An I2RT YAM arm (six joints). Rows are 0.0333 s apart.
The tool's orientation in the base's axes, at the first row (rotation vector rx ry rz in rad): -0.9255, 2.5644, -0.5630
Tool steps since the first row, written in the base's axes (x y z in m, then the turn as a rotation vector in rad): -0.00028, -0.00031, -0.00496, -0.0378, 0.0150, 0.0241; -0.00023, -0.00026, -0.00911, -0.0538, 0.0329, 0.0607; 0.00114, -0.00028, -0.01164, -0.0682, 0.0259, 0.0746; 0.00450, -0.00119, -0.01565, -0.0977, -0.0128, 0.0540; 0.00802, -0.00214, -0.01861, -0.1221, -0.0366, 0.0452; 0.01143, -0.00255, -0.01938, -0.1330, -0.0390, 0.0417; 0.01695, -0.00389, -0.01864, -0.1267, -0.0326, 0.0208; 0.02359, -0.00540, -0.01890, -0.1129, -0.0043, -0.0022; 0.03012, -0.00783, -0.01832, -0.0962, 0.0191, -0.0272; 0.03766, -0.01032, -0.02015, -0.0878, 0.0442, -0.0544
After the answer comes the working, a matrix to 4 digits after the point.
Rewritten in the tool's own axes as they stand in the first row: 0.00136, 0.00229, 0.00420, 0.0127, 0.0188, -0.0414; 0.00209, 0.00428, 0.00777, 0.0054, 0.0224, -0.0844; 0.00160, 0.00476, 0.01057, 0.0177, 0.0183, -0.1012; 0.00055, 0.00428, 0.01575, 0.0687, 0.0162, -0.0874; -0.00079, 0.00318, 0.02011, 0.1038, 0.0163, -0.0851; -0.00284, 0.00148, 0.02242, 0.1140, 0.0220, -0.0864; -0.00608, -0.00271, 0.02461, 0.1092, 0.0332, -0.0672; -0.00983, -0.00712, 0.02821, 0.0849, 0.0570, -0.0482; -0.01304, -0.01252, 0.03126, 0.0621, 0.0767, -0.0249; -0.01649, -0.01735, 0.03685, 0.0446, 0.1031, -0.0039
The tool's axes in the first row as the columns of a matrix, in the base's axes (rounded; the answer above uses it unrounded):
-0.7226, -0.5223, 0.4528
-0.6639, 0.7067, -0.2444
-0.1924, -0.4772, -0.8575

